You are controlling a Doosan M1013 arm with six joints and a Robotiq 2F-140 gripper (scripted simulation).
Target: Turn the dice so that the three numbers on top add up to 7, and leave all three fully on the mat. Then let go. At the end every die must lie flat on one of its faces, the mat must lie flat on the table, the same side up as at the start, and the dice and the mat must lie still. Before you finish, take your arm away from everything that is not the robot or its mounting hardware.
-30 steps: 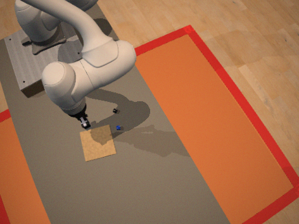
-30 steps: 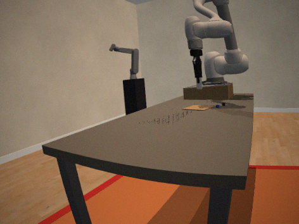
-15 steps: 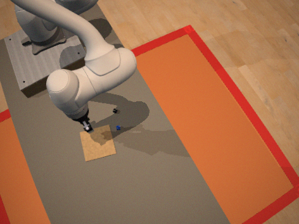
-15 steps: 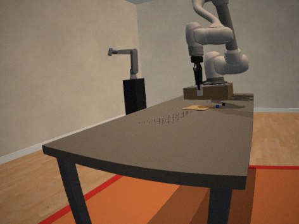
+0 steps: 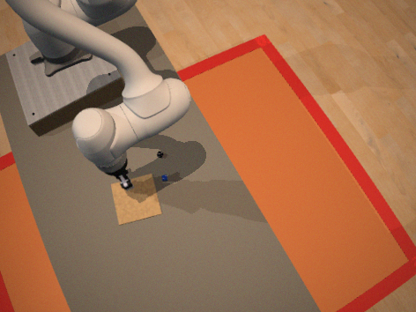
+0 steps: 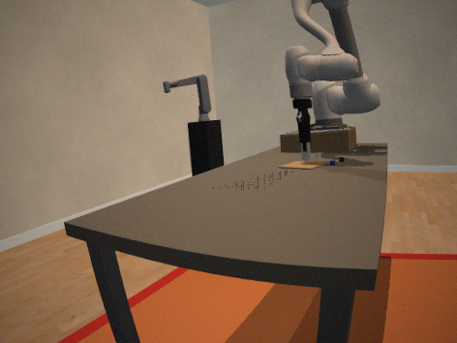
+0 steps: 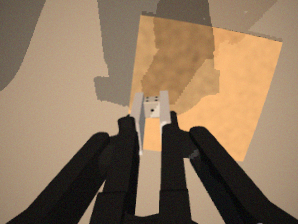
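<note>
My hand is 30 mm above the white die. Round my hand: black die (60 mm behind, 130 mm to the left, 40 mm below); tan mat (50 mm ahead, 10 mm to the left, 50 mm below); blue die (20 mm ahead, 120 mm to the left, 40 mm below).
</note>
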